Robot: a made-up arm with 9 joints.
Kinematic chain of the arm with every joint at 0, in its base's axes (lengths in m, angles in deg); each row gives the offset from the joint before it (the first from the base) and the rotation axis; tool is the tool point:
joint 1: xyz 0 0 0.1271 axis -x
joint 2: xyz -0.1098 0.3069 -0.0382 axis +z
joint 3: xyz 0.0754 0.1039 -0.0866 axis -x
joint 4: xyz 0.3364 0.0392 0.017 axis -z
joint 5: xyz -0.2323 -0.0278 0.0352 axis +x
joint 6: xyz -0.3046 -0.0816 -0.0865 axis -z
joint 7: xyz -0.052 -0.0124 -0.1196 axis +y
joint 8: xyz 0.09 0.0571 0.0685 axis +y
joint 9: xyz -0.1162 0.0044 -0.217 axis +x
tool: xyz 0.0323 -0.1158 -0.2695
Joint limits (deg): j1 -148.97..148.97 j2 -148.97..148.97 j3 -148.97..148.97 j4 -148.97..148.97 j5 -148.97..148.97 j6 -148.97..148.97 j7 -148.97..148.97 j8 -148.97..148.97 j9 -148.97..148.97
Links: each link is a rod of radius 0.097 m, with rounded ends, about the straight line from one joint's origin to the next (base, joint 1, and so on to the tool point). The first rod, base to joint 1, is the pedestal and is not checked.
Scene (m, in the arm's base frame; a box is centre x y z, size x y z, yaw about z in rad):
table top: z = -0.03
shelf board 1: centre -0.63 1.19 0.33 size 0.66 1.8 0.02 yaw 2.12
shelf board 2: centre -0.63 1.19 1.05 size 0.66 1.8 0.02 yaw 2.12
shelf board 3: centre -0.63 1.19 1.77 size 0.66 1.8 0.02 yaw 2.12
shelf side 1: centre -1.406 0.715 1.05 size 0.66 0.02 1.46 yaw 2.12
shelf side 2: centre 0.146 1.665 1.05 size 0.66 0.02 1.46 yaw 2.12
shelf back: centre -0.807 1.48 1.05 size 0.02 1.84 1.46 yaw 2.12
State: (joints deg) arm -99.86 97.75 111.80 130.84 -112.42 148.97 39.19 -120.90 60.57
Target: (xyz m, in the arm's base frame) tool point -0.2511 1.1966 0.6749
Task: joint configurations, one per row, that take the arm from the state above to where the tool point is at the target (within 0.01 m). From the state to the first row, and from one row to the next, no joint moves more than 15 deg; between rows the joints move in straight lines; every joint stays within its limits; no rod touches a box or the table.
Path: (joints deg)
1: -110.66 95.60 115.98 126.67 -107.94 142.81 42.01 -117.67 66.05
2: -121.46 93.45 120.16 122.50 -103.47 136.64 44.83 -114.45 71.53
3: -117.22 96.12 125.93 114.86 -94.05 136.61 54.69 -105.88 70.27
4: -112.98 98.79 131.71 107.23 -84.64 136.57 64.54 -97.32 69.02
5: -102.36 98.10 127.36 110.28 -90.42 140.98 58.47 -103.38 65.65
6: -91.75 97.41 123.02 113.34 -96.21 145.39 52.40 -109.45 62.27

